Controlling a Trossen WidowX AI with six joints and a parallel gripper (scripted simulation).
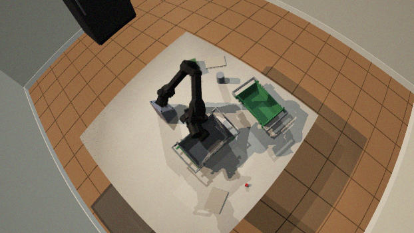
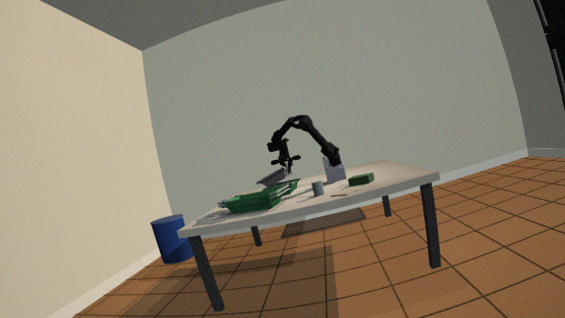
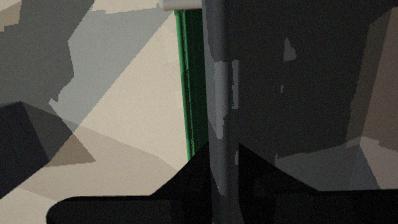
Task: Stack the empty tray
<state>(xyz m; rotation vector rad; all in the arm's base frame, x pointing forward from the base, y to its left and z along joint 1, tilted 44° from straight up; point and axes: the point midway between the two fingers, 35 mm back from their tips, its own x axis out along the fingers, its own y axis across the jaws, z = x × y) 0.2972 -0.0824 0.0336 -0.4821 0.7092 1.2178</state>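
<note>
My gripper tip is now 80 mm short of the grey tray, 20 mm to the left of it and 10 mm below it. The rest, counted from my gripper tip: green block (420 mm to the left, 350 mm behind, 100 mm below); grey cylinder (430 mm to the left, 120 mm behind, 80 mm below); red block (400 mm ahead, 110 mm below, 100 mm to the right).
</note>
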